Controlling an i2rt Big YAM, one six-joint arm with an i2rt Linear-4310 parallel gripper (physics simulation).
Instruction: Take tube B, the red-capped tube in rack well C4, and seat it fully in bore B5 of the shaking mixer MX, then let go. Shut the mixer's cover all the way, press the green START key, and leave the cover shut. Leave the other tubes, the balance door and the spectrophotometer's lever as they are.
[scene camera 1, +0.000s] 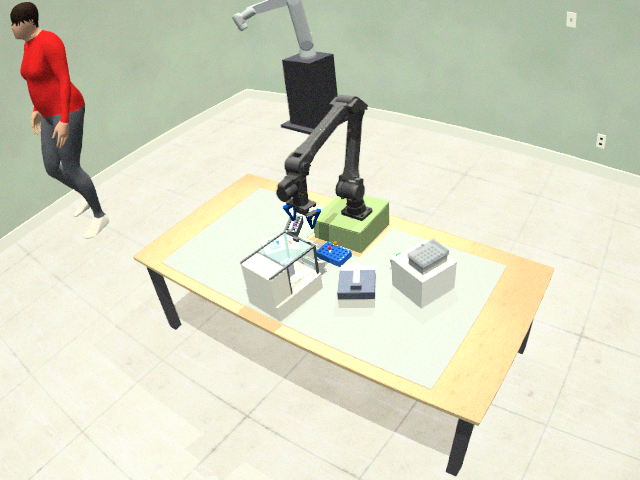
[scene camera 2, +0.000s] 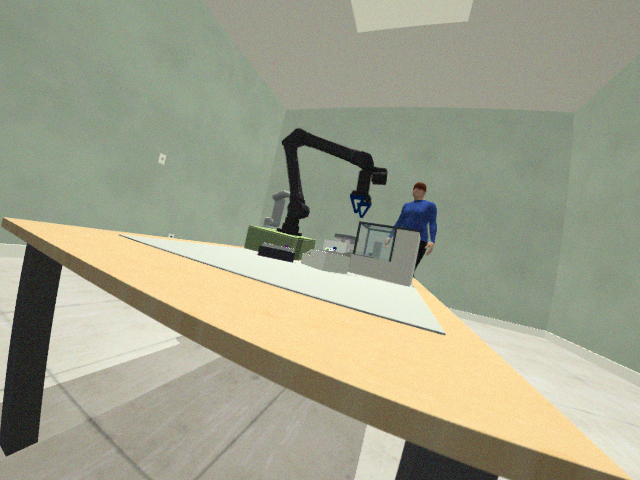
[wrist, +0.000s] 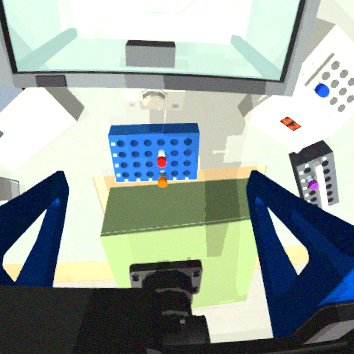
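Red-capped tube B stands upright in the blue rack. My gripper is open and empty, high above the table; in the wrist view the tube shows between its wide-spread fingers, well below them. A white box with a grey block of holes on top, which looks like the mixer, stands at the right in scene camera 1. A small green spot shows at its back left. I cannot tell its bores or the state of its cover.
An orange-capped tube stands behind tube B. The glass-walled balance is in front of the rack. A slate-topped device stands right of it. A white "42" unit holds a blue-capped tube; a dark rack holds a purple-capped tube.
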